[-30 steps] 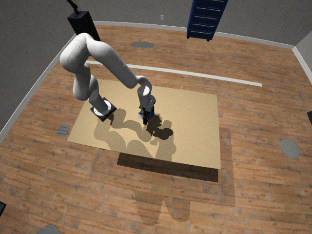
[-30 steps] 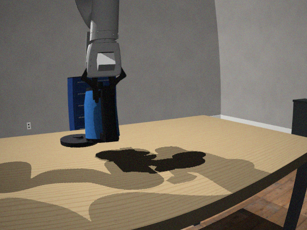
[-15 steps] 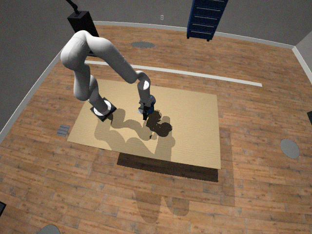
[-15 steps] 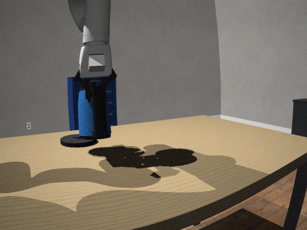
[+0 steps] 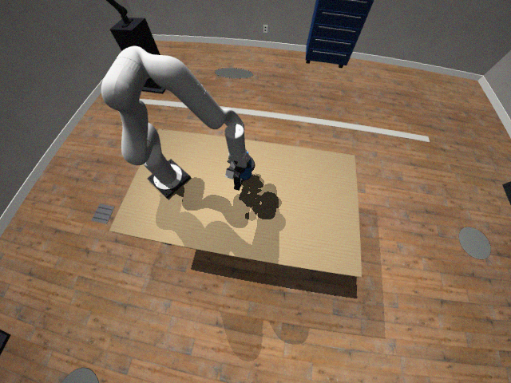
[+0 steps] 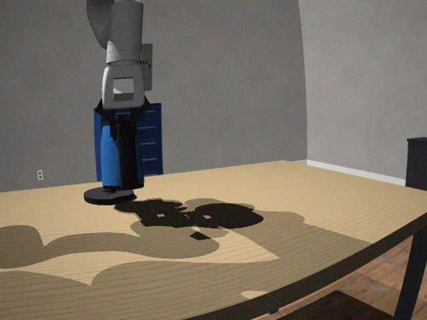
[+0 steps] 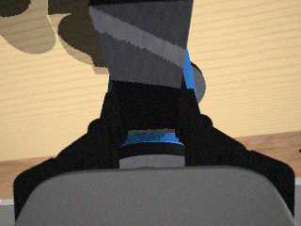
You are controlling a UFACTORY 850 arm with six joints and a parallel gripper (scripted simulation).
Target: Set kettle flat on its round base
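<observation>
Now: the blue kettle 5 cm below my hand and 2 cm to the left of it. Also, from my hand: round kettle base 18 cm below, 15 cm to the left, 3 cm behind.
</observation>
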